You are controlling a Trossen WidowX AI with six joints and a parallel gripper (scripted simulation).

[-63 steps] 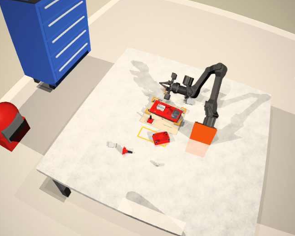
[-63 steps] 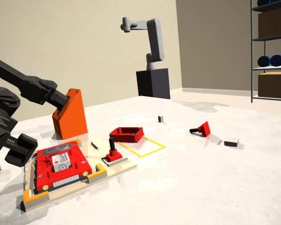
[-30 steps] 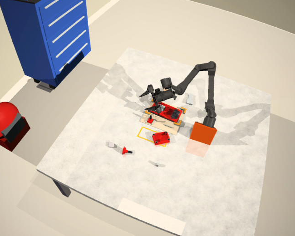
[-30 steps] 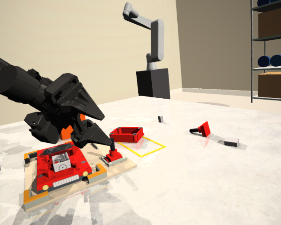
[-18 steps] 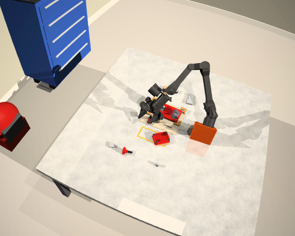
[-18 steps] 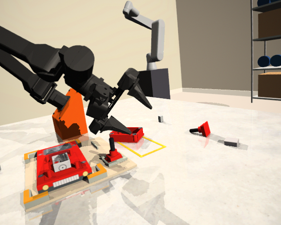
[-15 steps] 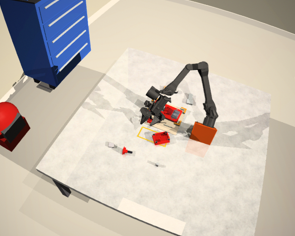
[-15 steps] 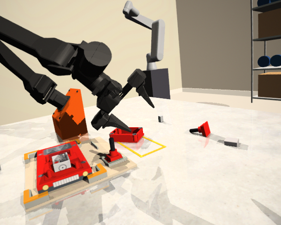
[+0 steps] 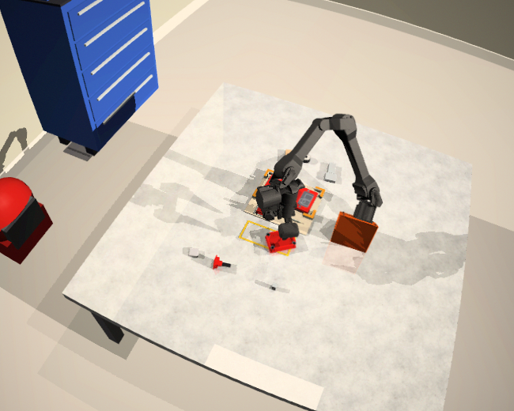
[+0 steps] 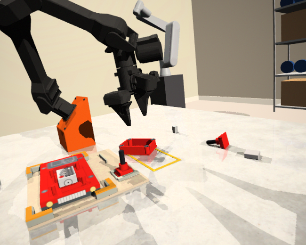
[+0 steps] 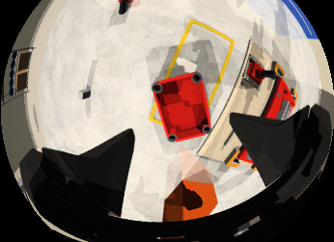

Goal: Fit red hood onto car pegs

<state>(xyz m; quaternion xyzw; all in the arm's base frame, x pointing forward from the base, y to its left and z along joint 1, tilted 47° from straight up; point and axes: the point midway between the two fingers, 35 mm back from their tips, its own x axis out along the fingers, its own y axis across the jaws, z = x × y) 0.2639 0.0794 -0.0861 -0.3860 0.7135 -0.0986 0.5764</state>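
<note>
Now: gripper tip 10 mm to the left of the hood and 80 mm above it. From my gripper tip the other things lie so: grey engine block (70 mm ahead, 230 mm to the right, 70 mm below).
</note>
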